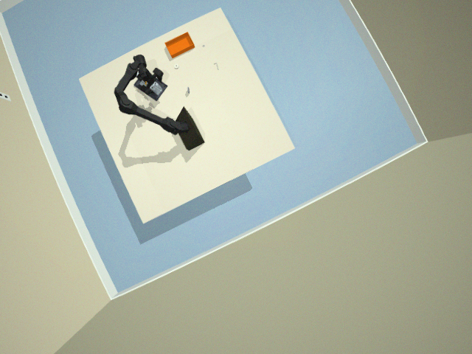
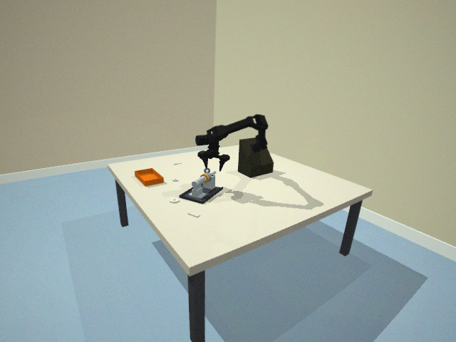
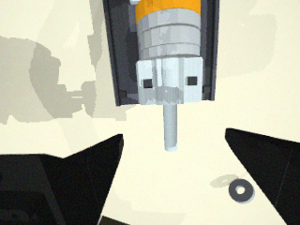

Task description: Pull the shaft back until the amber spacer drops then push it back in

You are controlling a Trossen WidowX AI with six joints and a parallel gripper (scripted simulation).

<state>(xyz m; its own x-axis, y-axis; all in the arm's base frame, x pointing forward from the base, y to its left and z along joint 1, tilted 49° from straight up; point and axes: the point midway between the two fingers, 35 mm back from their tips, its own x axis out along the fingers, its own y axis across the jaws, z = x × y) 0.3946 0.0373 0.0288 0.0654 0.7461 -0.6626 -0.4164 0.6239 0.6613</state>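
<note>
Now: gripper tip 7 cm short of the pale grey shaft, 3 cm to the right of it and 2 cm above it. Also, from my gripper tip: amber spacer (9 cm ahead, 4 cm to the left, 2 cm below); orange tray (31 cm to the right, 27 cm ahead, 9 cm below).
</note>
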